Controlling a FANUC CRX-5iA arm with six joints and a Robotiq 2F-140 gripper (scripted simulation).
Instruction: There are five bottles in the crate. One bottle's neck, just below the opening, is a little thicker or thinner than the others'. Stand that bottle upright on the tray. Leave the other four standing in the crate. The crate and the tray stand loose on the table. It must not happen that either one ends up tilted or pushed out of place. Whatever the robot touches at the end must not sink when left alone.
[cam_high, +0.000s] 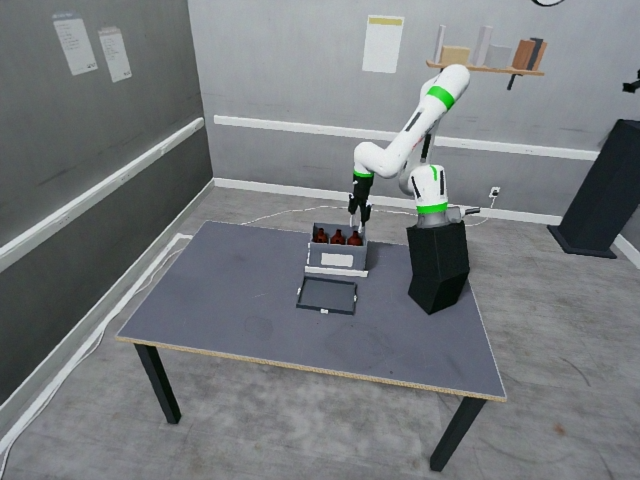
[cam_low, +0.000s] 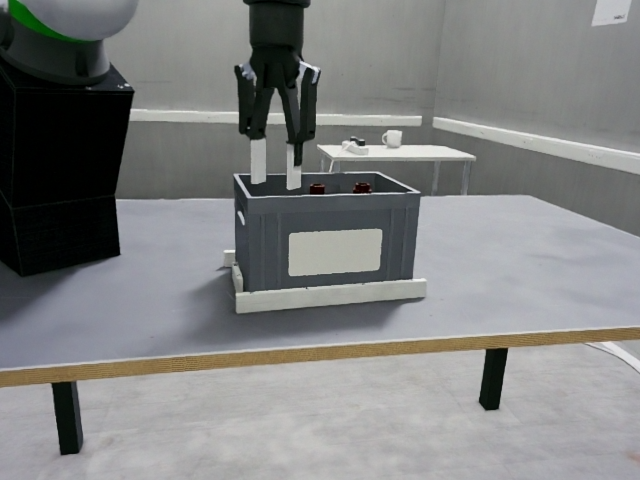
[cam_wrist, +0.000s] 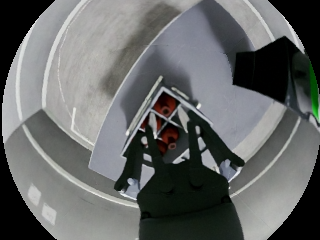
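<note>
Now: the grey crate 130 mm below my hand, 80 mm ahead of it and 50 mm to the left of it. From my hand the other things lie so: dark tray (310 mm to the left, 200 mm below, 100 mm ahead).
</note>
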